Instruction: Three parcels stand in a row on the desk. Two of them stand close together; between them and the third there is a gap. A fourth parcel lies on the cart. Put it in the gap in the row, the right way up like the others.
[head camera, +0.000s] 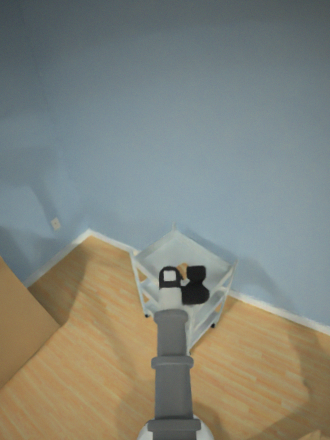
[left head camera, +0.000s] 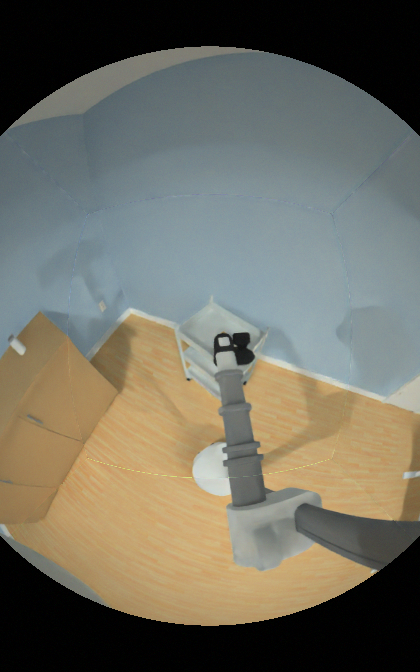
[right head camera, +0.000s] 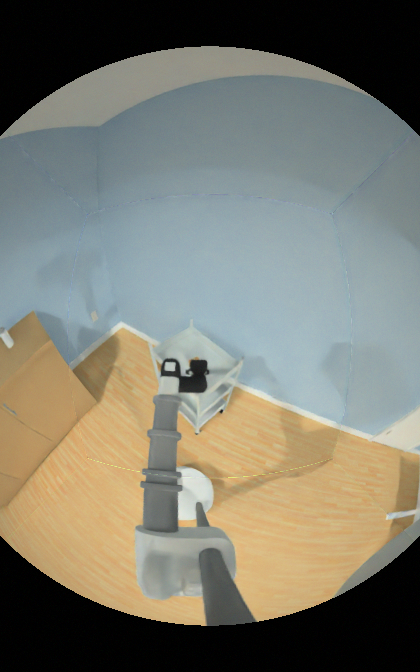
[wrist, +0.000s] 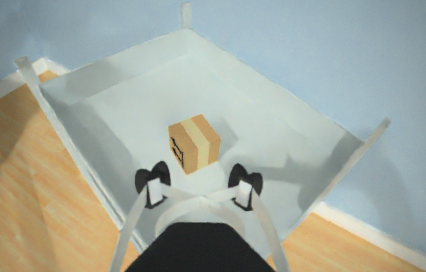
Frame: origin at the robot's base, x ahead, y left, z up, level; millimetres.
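Where they show: gripper, fingertip midpoint: (head camera: 188, 279) (wrist: 199, 177).
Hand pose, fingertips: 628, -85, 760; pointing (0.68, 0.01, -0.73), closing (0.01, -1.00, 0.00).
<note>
After its pixels a point has its place, as x, y, z.
The fourth parcel (wrist: 187, 150) @(709, -66, 693) (head camera: 183, 271) @(721, -71, 693), a small brown box with a pale tape band and black print on one side face, lies on the top tray of the white cart (wrist: 125, 115) @(825, 59, 635) (head camera: 175, 250) @(923, -39, 635) (left head camera: 205, 320) (right head camera: 210, 350). My gripper (wrist: 199, 177) @(628, -85, 760) is open over the tray. In the wrist view its two black fingertips stand well apart, and the parcel shows just beyond them, between their lines, with nothing held. In the head views the wrist and gripper cover part of the parcel. The desk and its row of three parcels do not show in these views.
The cart's tray has a raised rim and corner posts, and stands near the blue wall (head camera: 175, 125) @(1255, -61, 1274) (wrist: 325, 50) @(1065, -387, 660). A brown cabinet (left head camera: 75, 380) (right head camera: 45, 380) (head camera: 25, 325) @(574, 920, 340) stands at the left, with a white cylinder (left head camera: 17, 345) on it. My arm (head camera: 172, 390) @(160, 1, 1097) reaches over the floor.
</note>
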